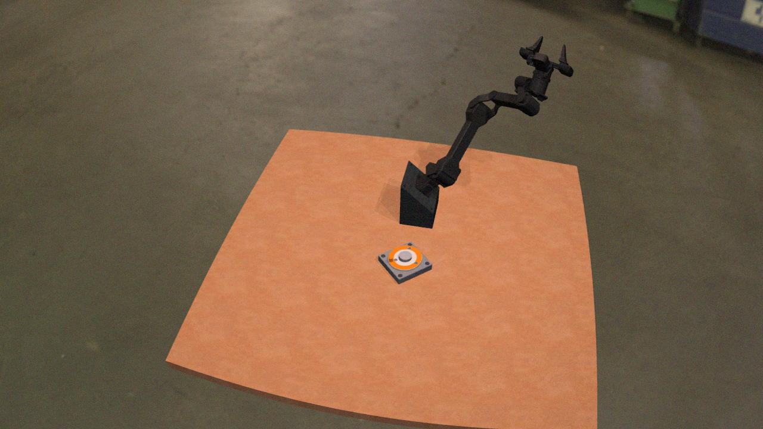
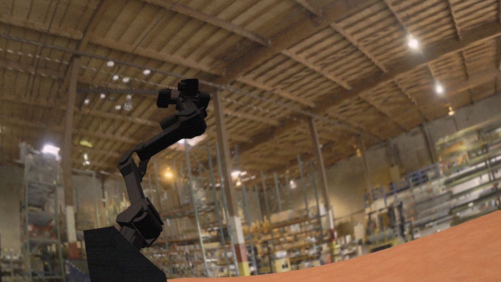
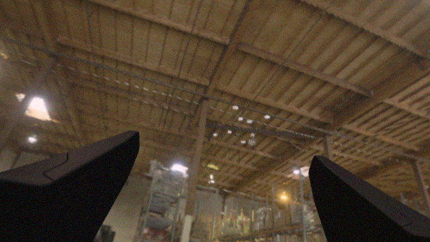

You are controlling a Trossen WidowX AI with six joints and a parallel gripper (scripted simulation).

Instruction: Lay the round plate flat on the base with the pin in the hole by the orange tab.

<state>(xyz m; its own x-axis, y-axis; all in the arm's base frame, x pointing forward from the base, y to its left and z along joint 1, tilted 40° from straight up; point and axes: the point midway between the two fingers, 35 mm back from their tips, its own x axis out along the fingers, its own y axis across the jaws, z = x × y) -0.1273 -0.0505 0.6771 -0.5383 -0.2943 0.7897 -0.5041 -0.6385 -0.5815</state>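
Now: the round plate 39 cm ahead of my gripper tip, 45 cm to the right of it and 66 cm below it. Round my gripper tip: square grey base: 38 cm ahead, 43 cm to the right, 67 cm below.
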